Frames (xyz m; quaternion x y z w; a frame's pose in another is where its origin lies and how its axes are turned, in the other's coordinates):
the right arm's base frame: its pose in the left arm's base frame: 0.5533 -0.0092 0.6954 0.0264 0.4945 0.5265 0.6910
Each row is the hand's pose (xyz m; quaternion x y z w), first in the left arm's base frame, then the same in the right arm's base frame.
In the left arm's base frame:
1: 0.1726 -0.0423 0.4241 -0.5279 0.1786 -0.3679 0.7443
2: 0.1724 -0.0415 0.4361 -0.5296 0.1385 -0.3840 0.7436
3: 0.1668 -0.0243 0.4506 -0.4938 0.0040 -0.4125 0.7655
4: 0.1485 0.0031 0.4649 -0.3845 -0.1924 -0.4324 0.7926
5: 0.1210 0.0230 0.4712 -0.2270 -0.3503 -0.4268 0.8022
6: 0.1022 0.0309 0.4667 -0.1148 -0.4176 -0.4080 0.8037
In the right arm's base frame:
1: 0.1695 0.1012 -0.4250 -0.1085 0.0236 -0.9119 0.3950
2: 0.1623 0.1084 -0.4187 -0.1228 -0.0033 -0.9224 0.3662
3: 0.1660 0.1280 -0.4069 -0.1553 -0.1267 -0.9324 0.3007
4: 0.1780 0.1610 -0.3994 -0.1741 -0.3339 -0.9012 0.2147
5: 0.1901 0.1927 -0.4061 -0.1514 -0.5305 -0.8203 0.1504
6: 0.1998 0.2069 -0.4180 -0.1187 -0.6364 -0.7509 0.1310

